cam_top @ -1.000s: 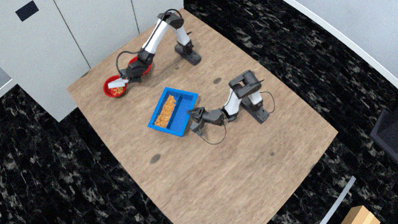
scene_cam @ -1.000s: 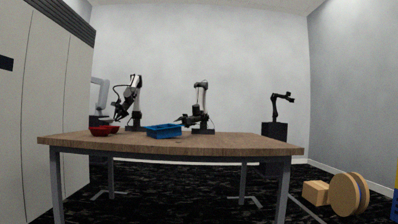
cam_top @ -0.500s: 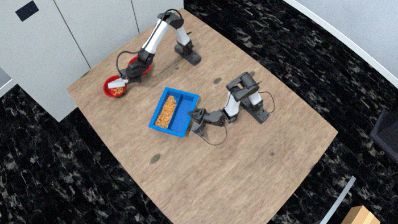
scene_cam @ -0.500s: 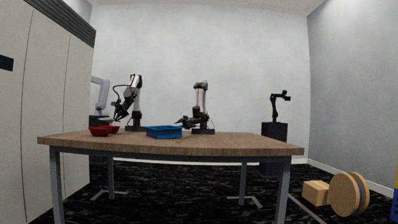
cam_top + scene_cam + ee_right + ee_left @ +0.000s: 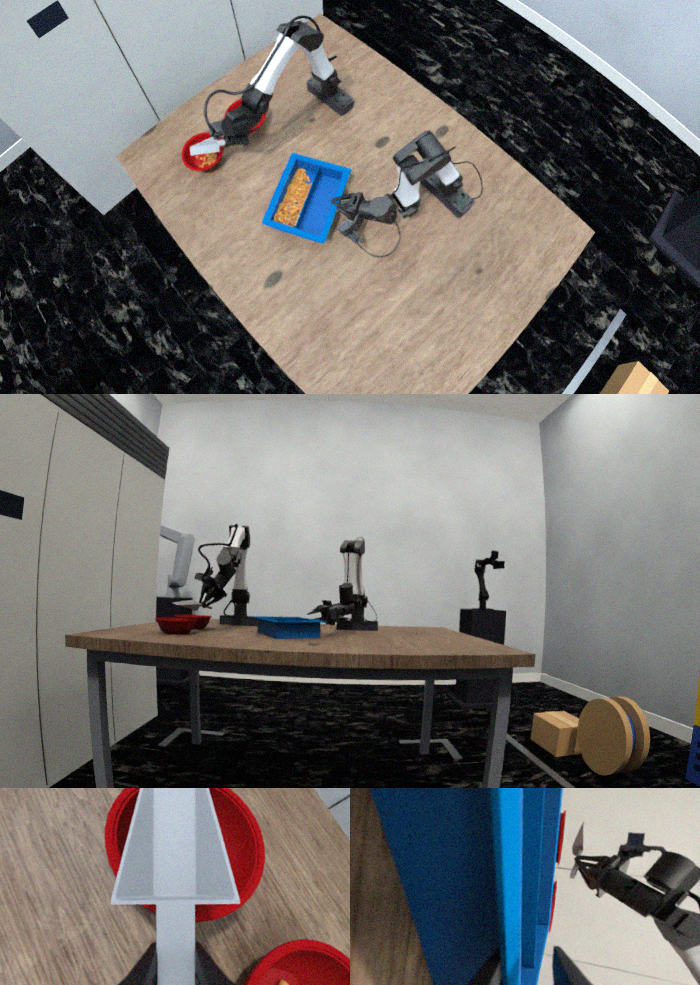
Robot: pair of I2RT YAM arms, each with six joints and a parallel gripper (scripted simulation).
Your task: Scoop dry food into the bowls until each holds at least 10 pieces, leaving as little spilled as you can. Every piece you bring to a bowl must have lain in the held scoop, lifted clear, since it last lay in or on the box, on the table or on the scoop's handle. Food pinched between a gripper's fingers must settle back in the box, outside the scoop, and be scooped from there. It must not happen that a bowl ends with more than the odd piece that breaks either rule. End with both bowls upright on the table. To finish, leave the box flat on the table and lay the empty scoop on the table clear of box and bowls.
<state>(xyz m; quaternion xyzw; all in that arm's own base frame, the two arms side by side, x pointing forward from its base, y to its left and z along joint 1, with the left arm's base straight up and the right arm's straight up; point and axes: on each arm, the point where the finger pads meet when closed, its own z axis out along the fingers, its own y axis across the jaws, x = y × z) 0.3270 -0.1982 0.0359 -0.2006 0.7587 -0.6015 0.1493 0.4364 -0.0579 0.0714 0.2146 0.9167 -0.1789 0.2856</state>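
Now: the grey scoop 4 cm ahead of my right hand and 2 cm to the right of it. Also, from my right hand: blue box (33 cm to the left, 8 cm behind, 6 cm below).
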